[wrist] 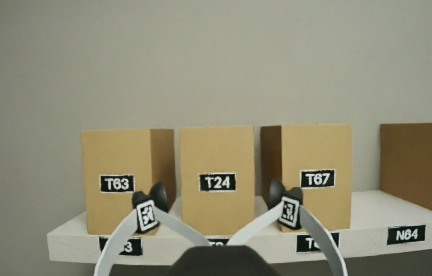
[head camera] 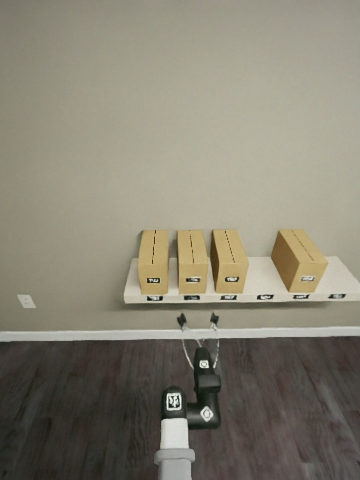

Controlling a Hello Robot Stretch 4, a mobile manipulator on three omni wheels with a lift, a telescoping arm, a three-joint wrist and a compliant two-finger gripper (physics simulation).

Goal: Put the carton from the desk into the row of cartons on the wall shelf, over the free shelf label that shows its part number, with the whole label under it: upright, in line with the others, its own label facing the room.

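Frame: origin at the robot's base, x right, y back, z down, level; centimetres.
Where they show: hand, its tool point: (wrist: 217, 201) (head camera: 197, 318).
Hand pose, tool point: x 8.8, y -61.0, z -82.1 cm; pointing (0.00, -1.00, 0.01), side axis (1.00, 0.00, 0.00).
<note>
After its pixels a point has its place.
The T24 carton (head camera: 192, 250) @(x 8.9, y -90.3, z -88.8 cm) (wrist: 217, 155) @(x 8.9, y -81.8, z -84.0 cm) stands upright on the wall shelf (head camera: 257, 280) @(x 40.6, y -89.5, z -70.7 cm) (wrist: 70, 242) @(x -17.0, y -81.7, z -69.4 cm), between the T63 carton (head camera: 154, 250) @(x -7.4, y -91.0, z -88.7 cm) (wrist: 117, 155) @(x -7.5, y -82.1, z -84.4 cm) and the T67 carton (head camera: 230, 255) @(x 24.6, y -86.7, z -88.7 cm) (wrist: 317, 150) @(x 25.2, y -81.6, z -84.3 cm), with gaps on both sides. Its T24 label (wrist: 217, 182) @(x 8.8, y -81.8, z -79.7 cm) faces the room, and its front looks level with its neighbours' fronts. A shelf label (head camera: 191, 298) @(x 8.5, y -81.1, z -68.8 cm) (wrist: 218, 242) @(x 8.7, y -81.1, z -69.8 cm) sits below it; the gripper's body hides part of this in the wrist view. My gripper (head camera: 198, 319) @(x 8.7, y -61.1, z -82.1 cm) (wrist: 217, 205) @(x 8.7, y -61.1, z -82.1 cm) is open and empty, in front of the shelf and apart from the cartons.
A fourth carton (head camera: 299, 260) @(x 52.4, y -82.8, z -88.7 cm) (wrist: 407, 160) @(x 52.3, y -95.0, z -80.1 cm) stands farther right on the shelf. Between it and T67 is a gap above the N64 shelf label (head camera: 265, 297) @(x 41.9, y -80.6, z -68.9 cm) (wrist: 406, 234) @(x 41.6, y -80.7, z -69.1 cm). Another shelf label (head camera: 337, 296) @(x 74.9, y -80.2, z -68.9 cm) is at the right end. The wall (head camera: 180, 125) @(x 4.0, y -107.3, z -135.0 cm) rises behind the cartons.
</note>
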